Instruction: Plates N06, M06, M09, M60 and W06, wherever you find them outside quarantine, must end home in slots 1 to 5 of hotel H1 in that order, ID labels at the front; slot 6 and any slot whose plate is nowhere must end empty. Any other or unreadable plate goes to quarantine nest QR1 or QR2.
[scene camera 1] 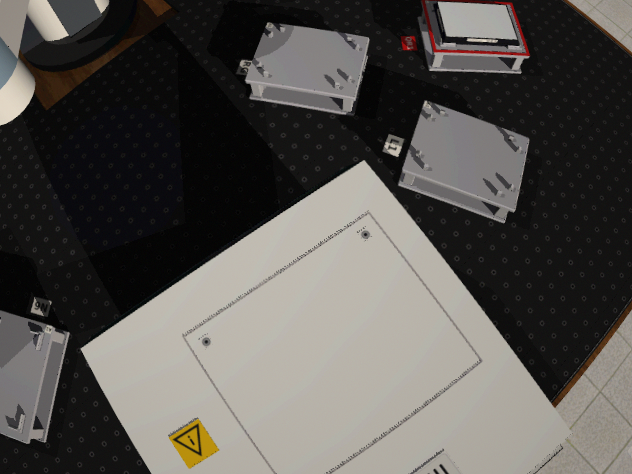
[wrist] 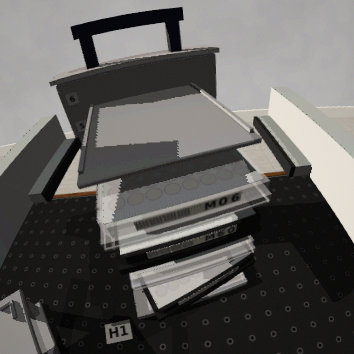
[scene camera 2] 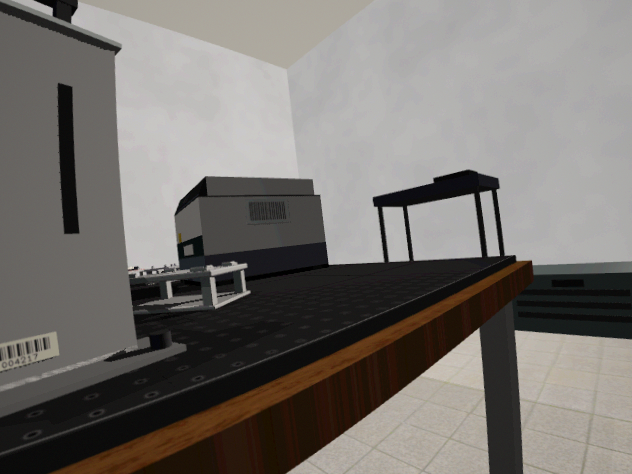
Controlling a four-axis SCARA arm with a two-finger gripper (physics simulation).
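Note:
Hotel H1 stands ahead of my gripper in the wrist view. My gripper is open and empty, its fingers wide on either side of the hotel stack. The highest visible shelf bears no plate. Below it a clear plate labelled M06 faces forward, then a dark-edged plate labelled M60. Lower down are a clear plate and a dark-edged plate that sits slanted, its label unreadable. A white-topped dark plate rests on red-rimmed nest QR1. N06, M09 and W06 cannot be identified.
Nest L1 and a nest with a partly legible RG label bear no plates. Another nest is cut off at the left, and part of a nest shows at lower left. A large pale instrument fills the front.

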